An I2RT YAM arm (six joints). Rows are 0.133 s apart.
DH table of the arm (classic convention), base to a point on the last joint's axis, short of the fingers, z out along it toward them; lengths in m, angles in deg. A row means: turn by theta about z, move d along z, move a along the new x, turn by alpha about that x. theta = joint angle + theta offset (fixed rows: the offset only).
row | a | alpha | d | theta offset
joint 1 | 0.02 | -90 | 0.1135 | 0
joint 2 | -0.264 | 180 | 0 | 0
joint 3 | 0.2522 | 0 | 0 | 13.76
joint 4 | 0.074 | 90 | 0 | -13.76
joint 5 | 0 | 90 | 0 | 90
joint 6 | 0 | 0 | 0.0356 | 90
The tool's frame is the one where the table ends.
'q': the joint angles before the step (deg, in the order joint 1, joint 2, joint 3, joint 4, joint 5, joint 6). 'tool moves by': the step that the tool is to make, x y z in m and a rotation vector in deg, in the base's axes. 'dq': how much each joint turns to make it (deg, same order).
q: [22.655, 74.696, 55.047, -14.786, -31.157, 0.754]
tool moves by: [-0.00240, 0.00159, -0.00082, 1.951, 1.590, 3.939]
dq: [0.000, 0.153, 0.021, -0.765, -4.611, -0.327]
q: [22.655, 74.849, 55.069, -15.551, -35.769, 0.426]
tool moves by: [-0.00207, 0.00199, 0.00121, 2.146, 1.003, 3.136]
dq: [0.154, 0.000, 0.064, 0.001, -3.802, 0.263]
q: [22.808, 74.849, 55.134, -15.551, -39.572, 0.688]
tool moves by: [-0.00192, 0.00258, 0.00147, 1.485, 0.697, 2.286]
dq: [0.394, 0.001, 0.152, 0.002, -2.491, 0.329]
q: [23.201, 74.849, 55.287, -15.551, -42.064, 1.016]
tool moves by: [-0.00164, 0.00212, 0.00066, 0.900, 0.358, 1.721]
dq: [0.372, 0.001, 0.045, 0.000, -1.661, 0.022]
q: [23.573, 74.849, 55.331, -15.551, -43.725, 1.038]
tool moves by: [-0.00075, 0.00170, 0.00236, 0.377, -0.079, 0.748]
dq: [0.328, -0.022, 0.415, -0.198, -0.524, 0.023]
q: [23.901, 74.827, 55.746, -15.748, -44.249, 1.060]
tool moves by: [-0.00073, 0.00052, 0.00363, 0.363, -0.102, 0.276]
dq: [0.130, -0.218, 0.526, -0.350, -0.285, 0.218]
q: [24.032, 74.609, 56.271, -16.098, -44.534, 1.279]
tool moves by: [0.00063, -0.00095, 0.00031, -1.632, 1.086, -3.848]
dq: [0.130, -0.198, 0.260, -0.830, 3.869, 1.900]
